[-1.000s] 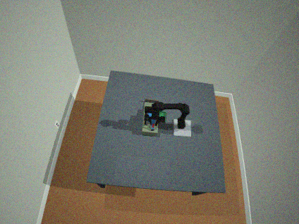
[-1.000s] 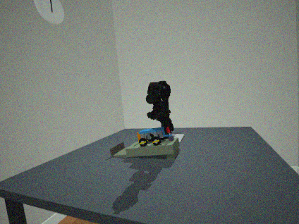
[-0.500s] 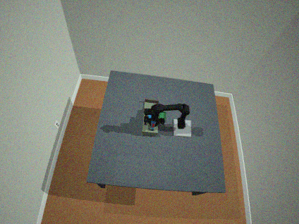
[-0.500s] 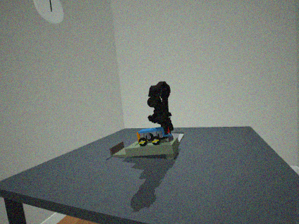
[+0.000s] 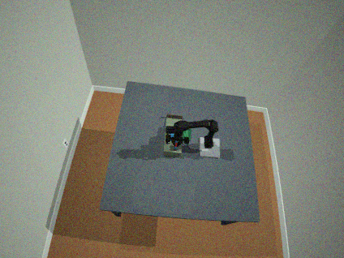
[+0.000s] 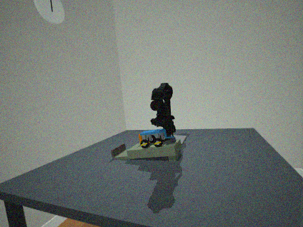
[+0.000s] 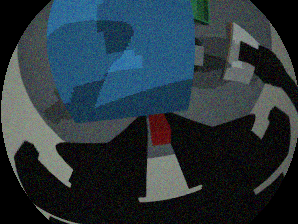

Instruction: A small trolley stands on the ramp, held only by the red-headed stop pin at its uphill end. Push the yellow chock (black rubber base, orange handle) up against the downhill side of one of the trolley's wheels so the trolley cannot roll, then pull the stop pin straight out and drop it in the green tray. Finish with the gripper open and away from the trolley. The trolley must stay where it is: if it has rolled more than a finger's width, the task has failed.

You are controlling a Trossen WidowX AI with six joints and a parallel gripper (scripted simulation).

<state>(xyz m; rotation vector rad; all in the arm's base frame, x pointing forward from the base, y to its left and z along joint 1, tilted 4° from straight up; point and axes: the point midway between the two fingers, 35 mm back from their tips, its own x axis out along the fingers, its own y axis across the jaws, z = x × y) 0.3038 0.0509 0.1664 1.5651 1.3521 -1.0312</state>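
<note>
The green tray is 13 cm behind my gripper tip, 18 cm to the right of it and 14 cm below it. The rest, counted from my gripper tip: olive ramp: 1 cm ahead, 11 cm to the right, 8 cm below; blue trolley: 1 cm ahead, 10 cm to the right, 2 cm below; red-headed stop pin: right at my gripper tip.
</note>
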